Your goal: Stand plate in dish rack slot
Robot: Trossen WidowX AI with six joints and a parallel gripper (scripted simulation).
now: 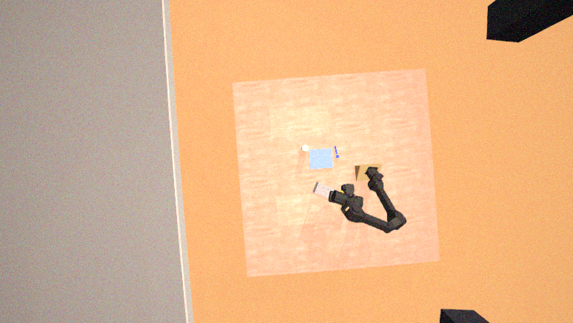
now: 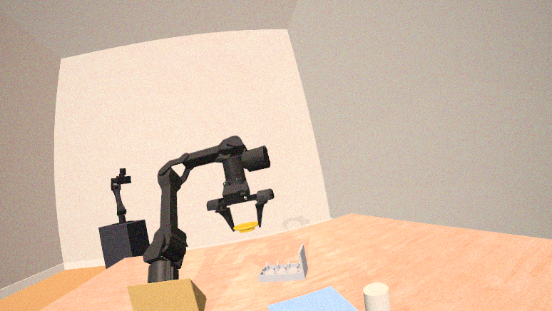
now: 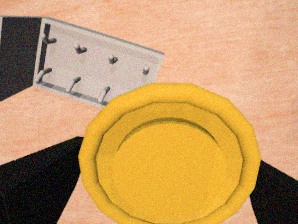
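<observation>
The grey dish rack is 8 cm ahead of my gripper tip, 1 cm to the right of it and 13 cm below it. Round my gripper tip: blue spoon 1 cm ahead, 26 cm to the right, 15 cm below; then yellow plate 1 cm above; then light blue mat 11 cm ahead, 22 cm to the right, 15 cm below.
</observation>
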